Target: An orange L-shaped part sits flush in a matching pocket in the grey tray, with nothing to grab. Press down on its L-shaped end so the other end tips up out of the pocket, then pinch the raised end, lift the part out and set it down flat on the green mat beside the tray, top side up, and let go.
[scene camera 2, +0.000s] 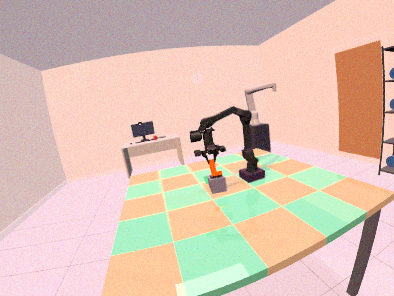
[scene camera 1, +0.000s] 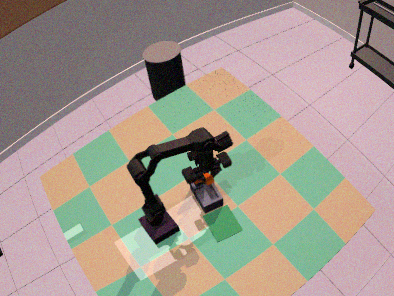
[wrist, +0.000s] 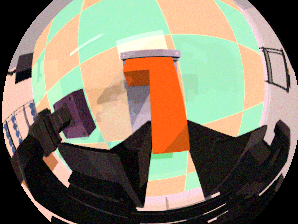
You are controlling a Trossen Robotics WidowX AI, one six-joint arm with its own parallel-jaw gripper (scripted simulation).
Labels:
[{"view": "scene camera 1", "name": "my gripper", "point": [208, 179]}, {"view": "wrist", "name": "my gripper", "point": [167, 124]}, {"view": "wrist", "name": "orange L-shaped part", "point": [170, 133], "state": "held by my gripper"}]

